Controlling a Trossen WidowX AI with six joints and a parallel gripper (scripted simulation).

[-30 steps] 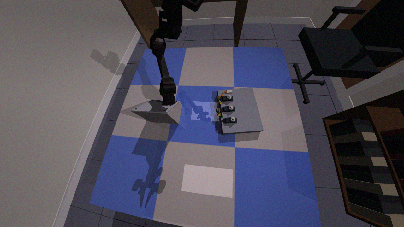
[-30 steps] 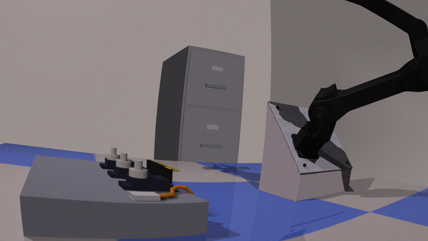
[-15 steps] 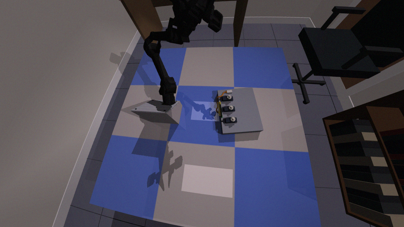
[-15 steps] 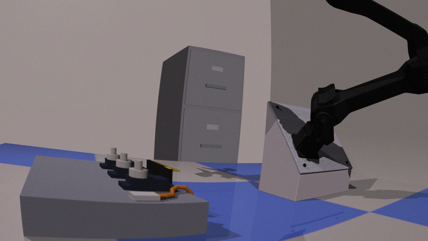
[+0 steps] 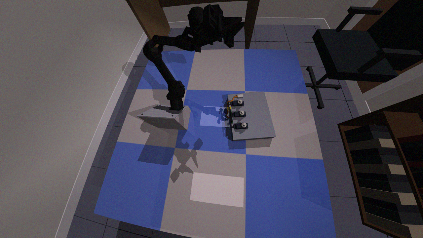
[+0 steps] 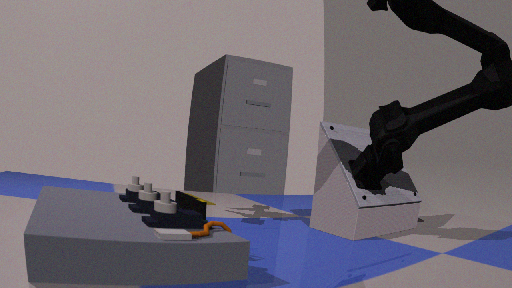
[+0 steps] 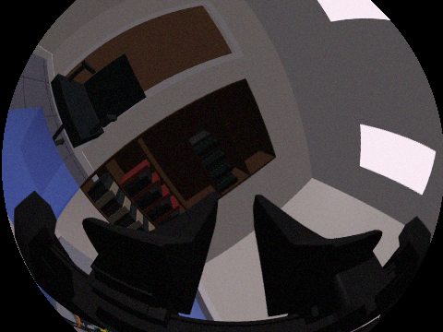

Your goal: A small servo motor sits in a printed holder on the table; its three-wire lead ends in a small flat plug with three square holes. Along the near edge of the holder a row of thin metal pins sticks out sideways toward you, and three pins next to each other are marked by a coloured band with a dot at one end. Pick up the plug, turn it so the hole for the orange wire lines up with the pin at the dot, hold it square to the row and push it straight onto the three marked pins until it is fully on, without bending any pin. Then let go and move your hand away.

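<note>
Now: the yellow band 10 mm behind my gripper tip, 130 mm to the right of it and 390 mm below it. The rest, counted from my gripper tip: grey printed holder (160 mm ahead, 130 mm to the right, 440 mm below).
</note>
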